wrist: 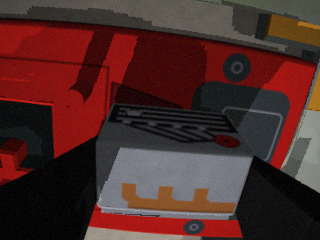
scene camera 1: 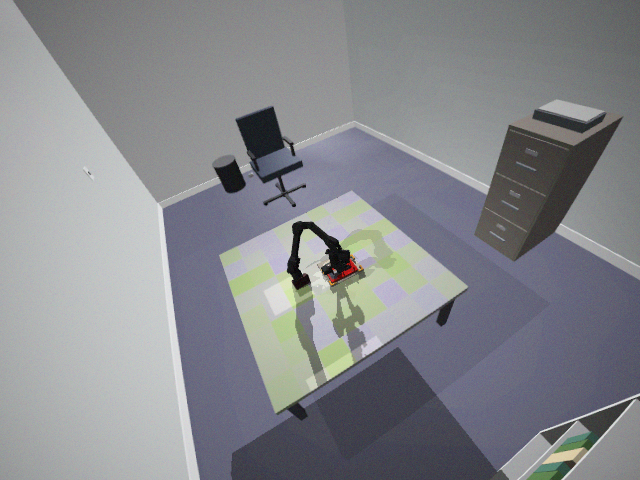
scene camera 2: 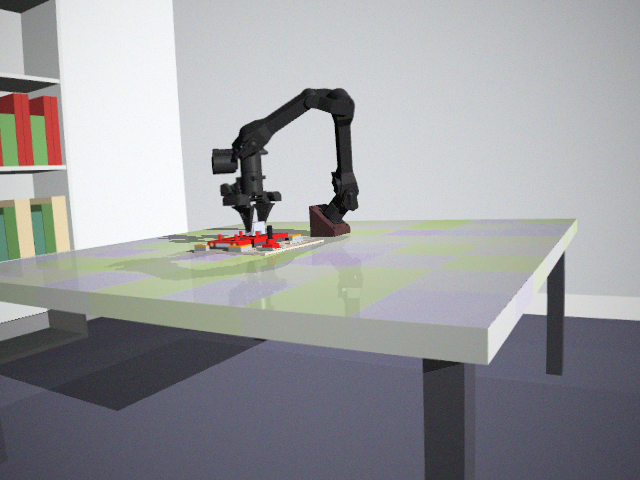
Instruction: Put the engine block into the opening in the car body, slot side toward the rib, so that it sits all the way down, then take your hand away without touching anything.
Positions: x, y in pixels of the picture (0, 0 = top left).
Labels:
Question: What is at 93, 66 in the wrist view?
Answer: A red car body.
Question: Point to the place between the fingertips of my gripper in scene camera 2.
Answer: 255, 230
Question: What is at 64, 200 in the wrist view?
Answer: My gripper.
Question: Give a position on an engine block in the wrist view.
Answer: At 150, 161

